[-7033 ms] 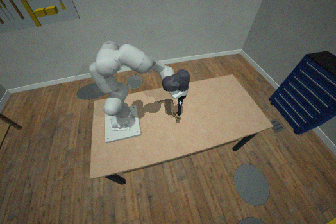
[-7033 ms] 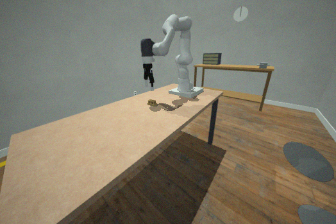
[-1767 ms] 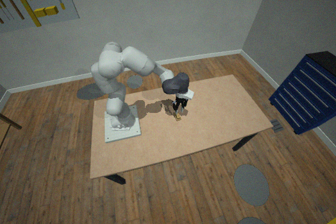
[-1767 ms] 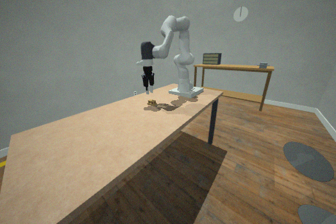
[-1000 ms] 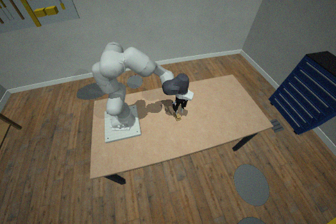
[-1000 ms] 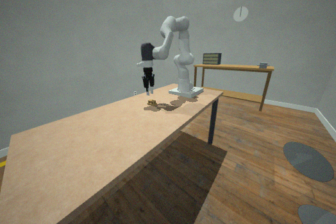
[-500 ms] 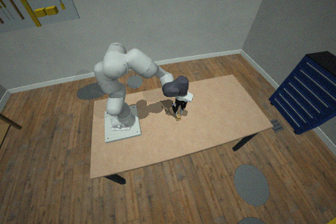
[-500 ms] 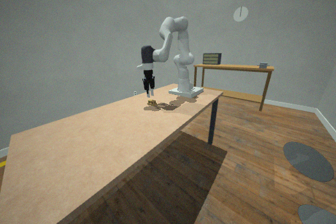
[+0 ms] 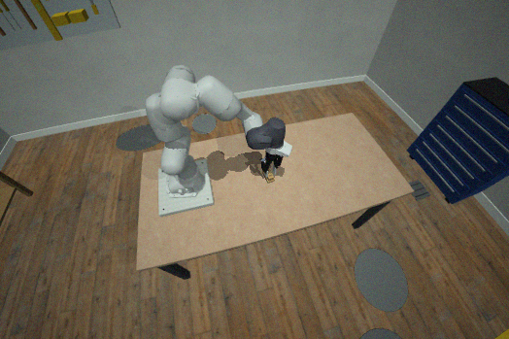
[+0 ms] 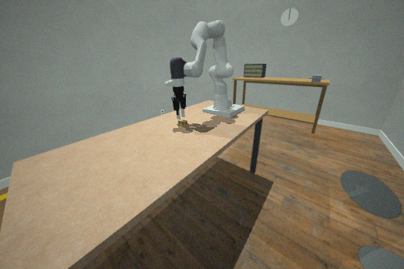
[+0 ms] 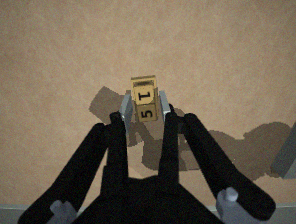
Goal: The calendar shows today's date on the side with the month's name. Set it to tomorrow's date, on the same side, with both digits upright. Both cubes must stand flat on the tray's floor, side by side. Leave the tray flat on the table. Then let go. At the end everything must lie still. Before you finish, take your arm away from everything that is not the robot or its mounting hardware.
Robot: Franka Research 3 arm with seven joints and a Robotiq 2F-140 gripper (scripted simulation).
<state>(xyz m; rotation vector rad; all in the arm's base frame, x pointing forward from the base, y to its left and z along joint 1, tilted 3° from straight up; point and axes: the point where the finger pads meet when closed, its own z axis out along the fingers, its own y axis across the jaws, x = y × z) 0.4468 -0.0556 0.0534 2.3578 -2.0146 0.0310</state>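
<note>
The wooden digit cube is 6 cm below my hand. Round my hand: wooden tray 8 cm below, 2 cm to the left.
</note>
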